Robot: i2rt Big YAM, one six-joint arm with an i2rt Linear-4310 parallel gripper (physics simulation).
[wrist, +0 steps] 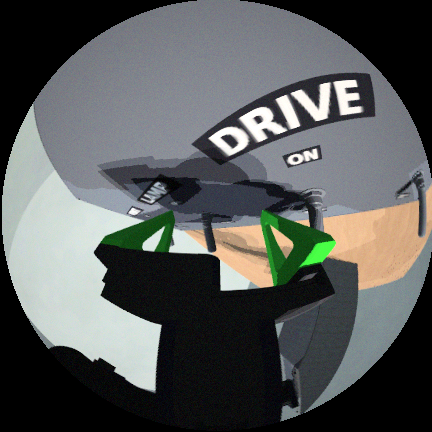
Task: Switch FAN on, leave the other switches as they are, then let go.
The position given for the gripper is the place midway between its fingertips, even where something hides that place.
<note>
In view: the gripper [217, 214] and a grey switch panel [216, 117].
</note>
